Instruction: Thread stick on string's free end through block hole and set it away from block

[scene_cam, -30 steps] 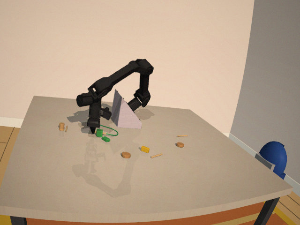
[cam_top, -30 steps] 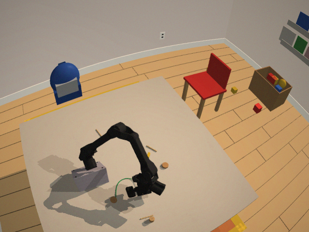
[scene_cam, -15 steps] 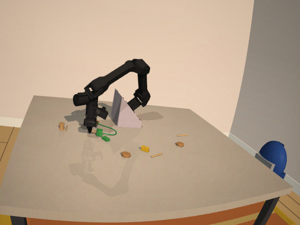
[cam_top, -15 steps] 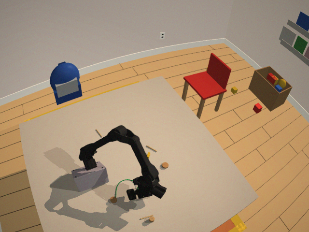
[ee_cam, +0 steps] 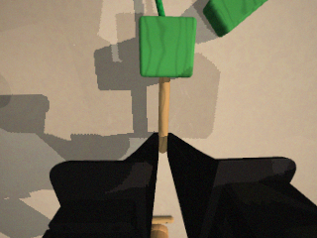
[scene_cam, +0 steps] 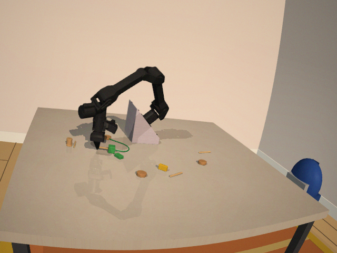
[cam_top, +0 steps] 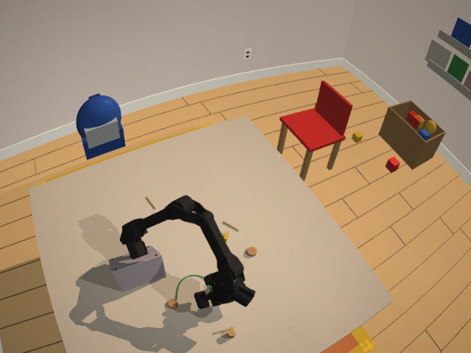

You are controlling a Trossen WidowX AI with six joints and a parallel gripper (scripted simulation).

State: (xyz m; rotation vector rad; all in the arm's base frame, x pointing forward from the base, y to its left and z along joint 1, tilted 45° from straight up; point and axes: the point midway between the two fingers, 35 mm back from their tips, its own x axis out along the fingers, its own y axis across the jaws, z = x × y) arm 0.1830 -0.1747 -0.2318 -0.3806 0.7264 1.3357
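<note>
Now: the wooden cylinder 14 cm to the right of my gripper tip, 4 cm behind it and 1 cm above it. From my gripper tip the other things lie so: thin wooden stick: 4 cm to the left, 1 cm ahead, 1 cm above; then round wooden button: 15 cm behind, 8 cm to the left; then green block: 8 cm to the left, 7 cm ahead.
</note>
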